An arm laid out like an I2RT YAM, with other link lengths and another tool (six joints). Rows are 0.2 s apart.
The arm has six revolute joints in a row. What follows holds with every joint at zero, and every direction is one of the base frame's. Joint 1 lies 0.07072 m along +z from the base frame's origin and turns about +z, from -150 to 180 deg. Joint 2 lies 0.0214 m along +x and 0.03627 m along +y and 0.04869 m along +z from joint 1 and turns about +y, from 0 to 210 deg. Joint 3 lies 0.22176 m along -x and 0.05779 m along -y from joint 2 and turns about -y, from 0 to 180 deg. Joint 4 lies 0.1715 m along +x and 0.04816 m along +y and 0.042 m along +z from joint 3 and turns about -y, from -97 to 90 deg. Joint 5 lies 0.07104 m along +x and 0.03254 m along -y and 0.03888 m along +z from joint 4 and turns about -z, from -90 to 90 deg. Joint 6 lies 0.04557 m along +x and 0.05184 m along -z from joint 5 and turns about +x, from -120 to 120 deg. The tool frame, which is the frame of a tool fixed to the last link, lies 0.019 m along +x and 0.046 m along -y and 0.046 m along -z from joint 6; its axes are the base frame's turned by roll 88.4, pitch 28.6 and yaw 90 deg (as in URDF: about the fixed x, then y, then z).
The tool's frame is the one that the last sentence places.
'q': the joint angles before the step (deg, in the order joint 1, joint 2, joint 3, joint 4, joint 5, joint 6). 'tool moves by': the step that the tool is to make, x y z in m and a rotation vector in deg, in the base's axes. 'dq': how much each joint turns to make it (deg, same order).
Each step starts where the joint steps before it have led.
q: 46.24 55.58 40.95 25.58 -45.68 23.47
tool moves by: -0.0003 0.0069 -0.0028 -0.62 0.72 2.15
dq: 0.84 2.11 0.35 1.17 -1.27 0.49
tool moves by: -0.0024 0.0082 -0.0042 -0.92 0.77 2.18
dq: 1.72 2.08 0.32 0.60 -0.46 0.05
